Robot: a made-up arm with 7 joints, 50 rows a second.
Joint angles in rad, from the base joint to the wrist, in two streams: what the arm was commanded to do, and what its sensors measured. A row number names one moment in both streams.
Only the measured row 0 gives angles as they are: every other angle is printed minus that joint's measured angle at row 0.
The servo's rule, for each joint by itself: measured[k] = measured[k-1] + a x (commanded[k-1-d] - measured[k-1]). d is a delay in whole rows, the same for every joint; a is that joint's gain. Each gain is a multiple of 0.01, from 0.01 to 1. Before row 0 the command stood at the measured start. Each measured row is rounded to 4 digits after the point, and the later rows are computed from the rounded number. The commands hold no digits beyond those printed.
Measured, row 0:
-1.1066 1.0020 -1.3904 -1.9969 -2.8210 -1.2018 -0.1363
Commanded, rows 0 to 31:
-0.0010 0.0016 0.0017 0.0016 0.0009 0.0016 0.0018
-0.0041 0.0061 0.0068 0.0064 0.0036 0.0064 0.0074
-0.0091 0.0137 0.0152 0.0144 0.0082 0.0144 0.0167
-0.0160 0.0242 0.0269 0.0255 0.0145 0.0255 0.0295
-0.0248 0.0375 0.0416 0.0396 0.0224 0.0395 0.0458
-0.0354 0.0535 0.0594 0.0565 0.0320 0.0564 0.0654
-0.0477 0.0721 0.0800 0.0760 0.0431 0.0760 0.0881
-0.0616 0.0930 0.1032 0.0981 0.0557 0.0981 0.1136
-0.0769 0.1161 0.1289 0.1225 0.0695 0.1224 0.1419
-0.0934 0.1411 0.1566 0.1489 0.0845 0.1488 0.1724
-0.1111 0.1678 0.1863 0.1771 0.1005 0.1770 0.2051
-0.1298 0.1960 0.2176 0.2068 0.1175 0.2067 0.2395
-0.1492 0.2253 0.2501 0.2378 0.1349 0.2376 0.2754
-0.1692 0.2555 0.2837 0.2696 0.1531 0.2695 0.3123
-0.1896 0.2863 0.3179 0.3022 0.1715 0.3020 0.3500
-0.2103 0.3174 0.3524 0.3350 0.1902 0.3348 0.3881
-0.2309 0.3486 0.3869 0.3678 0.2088 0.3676 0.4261
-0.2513 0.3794 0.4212 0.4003 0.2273 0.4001 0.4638
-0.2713 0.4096 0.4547 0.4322 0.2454 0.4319 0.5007
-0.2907 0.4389 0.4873 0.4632 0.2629 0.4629 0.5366
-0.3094 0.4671 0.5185 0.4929 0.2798 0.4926 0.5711
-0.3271 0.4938 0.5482 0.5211 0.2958 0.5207 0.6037
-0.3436 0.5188 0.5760 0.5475 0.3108 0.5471 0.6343
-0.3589 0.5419 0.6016 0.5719 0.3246 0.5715 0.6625
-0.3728 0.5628 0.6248 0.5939 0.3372 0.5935 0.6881
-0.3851 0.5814 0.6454 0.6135 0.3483 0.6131 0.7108
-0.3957 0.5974 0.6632 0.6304 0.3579 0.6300 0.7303
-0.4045 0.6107 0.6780 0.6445 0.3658 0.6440 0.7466
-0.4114 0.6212 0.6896 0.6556 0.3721 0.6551 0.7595
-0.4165 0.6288 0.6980 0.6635 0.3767 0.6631 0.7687
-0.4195 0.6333 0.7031 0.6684 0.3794 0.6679 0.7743
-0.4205 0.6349 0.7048 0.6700 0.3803 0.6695 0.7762
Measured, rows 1 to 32:
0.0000 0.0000 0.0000 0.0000 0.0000 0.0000 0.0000
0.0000 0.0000 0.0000 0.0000 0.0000 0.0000 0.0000
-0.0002 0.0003 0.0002 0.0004 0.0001 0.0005 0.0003
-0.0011 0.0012 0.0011 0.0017 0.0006 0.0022 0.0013
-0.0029 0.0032 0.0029 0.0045 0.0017 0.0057 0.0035
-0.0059 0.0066 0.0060 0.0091 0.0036 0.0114 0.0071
-0.0102 0.0115 0.0106 0.0158 0.0064 0.0195 0.0125
-0.0160 0.0182 0.0169 0.0248 0.0102 0.0302 0.0199
-0.0233 0.0268 0.0251 0.0361 0.0151 0.0435 0.0294
-0.0321 0.0374 0.0353 0.0497 0.0212 0.0593 0.0412
-0.0424 0.0500 0.0475 0.0657 0.0284 0.0776 0.0553
-0.0541 0.0646 0.0617 0.0840 0.0368 0.0982 0.0717
-0.0672 0.0811 0.0779 0.1045 0.0464 0.1211 0.0904
-0.0816 0.0995 0.0961 0.1270 0.0571 0.1459 0.1113
-0.0971 0.1196 0.1161 0.1514 0.0688 0.1725 0.1343
-0.1137 0.1413 0.1379 0.1774 0.0814 0.2006 0.1592
-0.1312 0.1645 0.1613 0.2049 0.0949 0.2300 0.1859
-0.1494 0.1890 0.1861 0.2335 0.1092 0.2604 0.2142
-0.1681 0.2145 0.2122 0.2630 0.1241 0.2915 0.2439
-0.1872 0.2409 0.2394 0.2932 0.1396 0.3230 0.2747
-0.2065 0.2679 0.2674 0.3238 0.1555 0.3546 0.3063
-0.2259 0.2953 0.2960 0.3545 0.1716 0.3860 0.3385
-0.2451 0.3228 0.3249 0.3849 0.1878 0.4169 0.3711
-0.2640 0.3502 0.3539 0.4149 0.2040 0.4470 0.4037
-0.2823 0.3772 0.3828 0.4441 0.2200 0.4760 0.4360
-0.2999 0.4036 0.4112 0.4722 0.2357 0.5037 0.4677
-0.3167 0.4291 0.4390 0.4990 0.2509 0.5297 0.4986
-0.3324 0.4535 0.4658 0.5242 0.2655 0.5539 0.5283
-0.3470 0.4765 0.4915 0.5476 0.2794 0.5760 0.5566
-0.3602 0.4980 0.5157 0.5689 0.2924 0.5957 0.5832
-0.3720 0.5177 0.5383 0.5880 0.3044 0.6129 0.6079
-0.3822 0.5355 0.5591 0.6046 0.3152 0.6275 0.6304
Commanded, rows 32 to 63:
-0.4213 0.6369 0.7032 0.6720 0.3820 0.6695 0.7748
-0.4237 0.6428 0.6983 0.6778 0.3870 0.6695 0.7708
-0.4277 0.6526 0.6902 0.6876 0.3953 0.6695 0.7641
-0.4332 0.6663 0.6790 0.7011 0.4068 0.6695 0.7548
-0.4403 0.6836 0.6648 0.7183 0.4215 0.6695 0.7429
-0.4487 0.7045 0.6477 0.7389 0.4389 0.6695 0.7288
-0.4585 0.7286 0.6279 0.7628 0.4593 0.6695 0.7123
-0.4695 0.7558 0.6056 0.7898 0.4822 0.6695 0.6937
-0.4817 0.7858 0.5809 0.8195 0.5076 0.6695 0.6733
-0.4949 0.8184 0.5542 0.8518 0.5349 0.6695 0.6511
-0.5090 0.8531 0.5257 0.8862 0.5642 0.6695 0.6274
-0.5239 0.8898 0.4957 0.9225 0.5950 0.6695 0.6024
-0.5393 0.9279 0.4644 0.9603 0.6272 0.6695 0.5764
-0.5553 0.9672 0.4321 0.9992 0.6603 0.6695 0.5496
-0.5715 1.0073 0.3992 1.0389 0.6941 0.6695 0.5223
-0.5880 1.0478 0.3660 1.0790 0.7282 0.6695 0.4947
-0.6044 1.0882 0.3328 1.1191 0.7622 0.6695 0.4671
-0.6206 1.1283 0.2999 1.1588 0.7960 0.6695 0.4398
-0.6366 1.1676 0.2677 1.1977 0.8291 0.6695 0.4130
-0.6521 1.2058 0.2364 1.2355 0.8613 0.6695 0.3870
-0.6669 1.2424 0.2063 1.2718 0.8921 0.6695 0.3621
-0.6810 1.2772 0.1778 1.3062 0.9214 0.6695 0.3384
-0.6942 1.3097 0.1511 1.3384 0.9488 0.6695 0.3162
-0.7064 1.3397 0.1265 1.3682 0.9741 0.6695 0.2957
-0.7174 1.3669 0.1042 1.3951 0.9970 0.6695 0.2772
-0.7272 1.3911 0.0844 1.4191 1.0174 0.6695 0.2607
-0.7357 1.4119 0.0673 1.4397 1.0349 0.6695 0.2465
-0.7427 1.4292 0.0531 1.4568 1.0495 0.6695 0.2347
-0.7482 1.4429 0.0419 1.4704 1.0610 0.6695 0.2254
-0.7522 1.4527 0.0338 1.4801 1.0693 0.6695 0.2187
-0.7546 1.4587 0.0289 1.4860 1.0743 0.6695 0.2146
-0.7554 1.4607 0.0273 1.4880 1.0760 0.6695 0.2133
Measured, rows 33 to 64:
-0.3908 0.5511 0.5778 0.6186 0.3248 0.6392 0.6505
-0.3976 0.5645 0.5943 0.6299 0.3331 0.6480 0.6681
-0.4031 0.5761 0.6085 0.6392 0.3404 0.6542 0.6830
-0.4078 0.5868 0.6202 0.6477 0.3474 0.6586 0.6953
-0.4124 0.5973 0.6293 0.6565 0.3546 0.6618 0.7049
-0.4172 0.6083 0.6358 0.6663 0.3624 0.6640 0.7119
-0.4225 0.6203 0.6396 0.6777 0.3713 0.6656 0.7162
-0.4285 0.6338 0.6407 0.6912 0.3814 0.6667 0.7180
-0.4354 0.6490 0.6390 0.7070 0.3931 0.6675 0.7172
-0.4432 0.6661 0.6347 0.7252 0.4065 0.6681 0.7139
-0.4521 0.6853 0.6277 0.7459 0.4217 0.6685 0.7082
-0.4619 0.7066 0.6181 0.7692 0.4387 0.6688 0.7002
-0.4727 0.7300 0.6061 0.7949 0.4575 0.6690 0.6900
-0.4845 0.7556 0.5917 0.8230 0.4781 0.6691 0.6777
-0.4971 0.7832 0.5752 0.8532 0.5005 0.6692 0.6635
-0.5105 0.8126 0.5566 0.8853 0.5245 0.6693 0.6476
-0.5245 0.8438 0.5361 0.9191 0.5499 0.6694 0.6301
-0.5391 0.8764 0.5140 0.9543 0.5766 0.6694 0.6111
-0.5541 0.9103 0.4904 0.9906 0.6044 0.6694 0.5909
-0.5694 0.9452 0.4656 1.0276 0.6331 0.6694 0.5697
-0.5849 0.9808 0.4399 1.0650 0.6625 0.6694 0.5478
-0.6004 1.0168 0.4134 1.1025 0.6923 0.6694 0.5253
-0.6157 1.0529 0.3865 1.1397 0.7223 0.6694 0.5025
-0.6307 1.0888 0.3594 1.1763 0.7522 0.6694 0.4795
-0.6453 1.1241 0.3323 1.2120 0.7817 0.6694 0.4566
-0.6594 1.1586 0.3055 1.2464 0.8106 0.6694 0.4341
-0.6727 1.1919 0.2793 1.2791 0.8386 0.6694 0.4121
-0.6852 1.2238 0.2540 1.3099 0.8654 0.6694 0.3909
-0.6968 1.2539 0.2297 1.3385 0.8908 0.6694 0.3707
-0.7074 1.2819 0.2067 1.3645 0.9146 0.6694 0.3517
-0.7168 1.3077 0.1853 1.3878 0.9366 0.6694 0.3340
-0.7249 1.3309 0.1656 1.4081 0.9565 0.6694 0.3179

